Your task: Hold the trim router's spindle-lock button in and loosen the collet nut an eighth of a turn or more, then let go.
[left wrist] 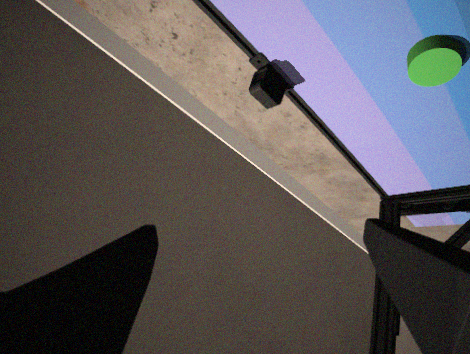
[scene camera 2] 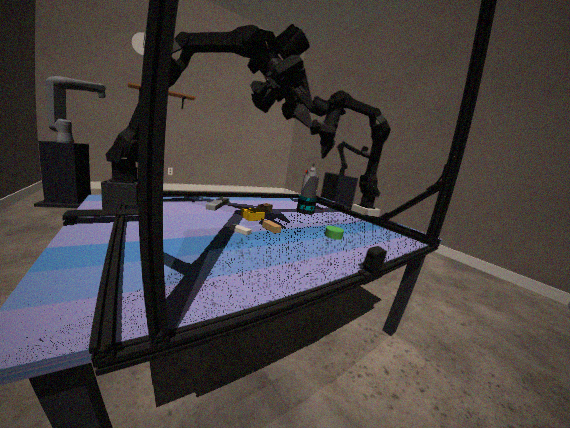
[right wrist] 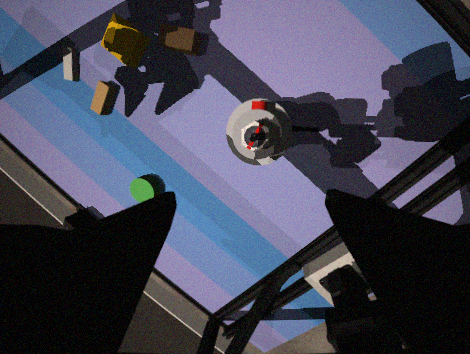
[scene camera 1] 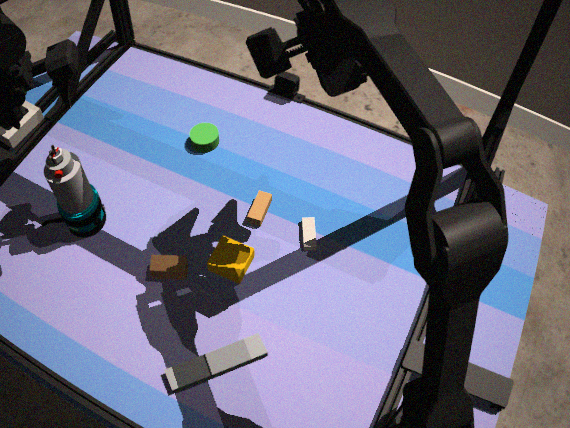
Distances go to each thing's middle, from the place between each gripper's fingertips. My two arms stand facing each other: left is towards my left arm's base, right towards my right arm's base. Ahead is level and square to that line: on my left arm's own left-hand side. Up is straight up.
I see the green disc [scene camera 1: 204,137] 27 cm behind my right hand, 24 cm below it and 7 cm to the left of it. The rest, counted from my right hand: grey bar [scene camera 1: 197,370] 40 cm to the left, 24 cm below, 5 cm ahead; then yellow block [scene camera 1: 230,259] 29 cm to the left, 23 cm below, 10 cm behind.
The green disc lies 300 mm below my left hand, 180 mm to the right of it and 70 mm ahead of it. Round my left hand: grey bar 390 mm ahead, 300 mm below, 140 mm to the left; yellow block 300 mm below, 240 mm ahead, 40 mm to the left.
